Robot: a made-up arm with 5 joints.
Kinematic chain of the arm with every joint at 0, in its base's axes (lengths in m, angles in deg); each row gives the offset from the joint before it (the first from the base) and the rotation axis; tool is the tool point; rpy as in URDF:
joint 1: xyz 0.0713 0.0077 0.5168 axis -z
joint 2: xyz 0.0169 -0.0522 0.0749 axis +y
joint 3: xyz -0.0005 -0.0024 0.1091 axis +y
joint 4: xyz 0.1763 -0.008 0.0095 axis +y
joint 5: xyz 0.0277 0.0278 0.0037 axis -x
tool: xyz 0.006 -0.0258 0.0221 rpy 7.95 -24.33 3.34
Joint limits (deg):
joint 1: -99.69..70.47
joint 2: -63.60..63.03
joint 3: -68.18..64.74
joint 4: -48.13..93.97
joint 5: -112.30..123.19
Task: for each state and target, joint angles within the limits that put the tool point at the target. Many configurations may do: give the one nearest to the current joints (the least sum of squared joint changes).
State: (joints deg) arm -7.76 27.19 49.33 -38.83 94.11
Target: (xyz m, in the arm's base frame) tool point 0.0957 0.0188 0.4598
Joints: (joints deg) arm -33.27 62.24 64.69 -26.14 114.04
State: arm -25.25 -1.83 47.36 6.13 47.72
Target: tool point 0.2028 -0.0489 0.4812
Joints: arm 6.85 26.05 54.47 13.80 39.73
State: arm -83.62 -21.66 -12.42 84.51 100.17
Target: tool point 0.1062 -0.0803 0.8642
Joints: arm -99.69 -58.60 -40.27 79.41 76.01
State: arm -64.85 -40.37 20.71 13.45 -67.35
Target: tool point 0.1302 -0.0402 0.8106
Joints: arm -22.82 -63.60 6.16 15.66 -59.19
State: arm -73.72 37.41 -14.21 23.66 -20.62
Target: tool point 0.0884 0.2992 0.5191
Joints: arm -99.60 60.26 -20.45 22.95 -15.22
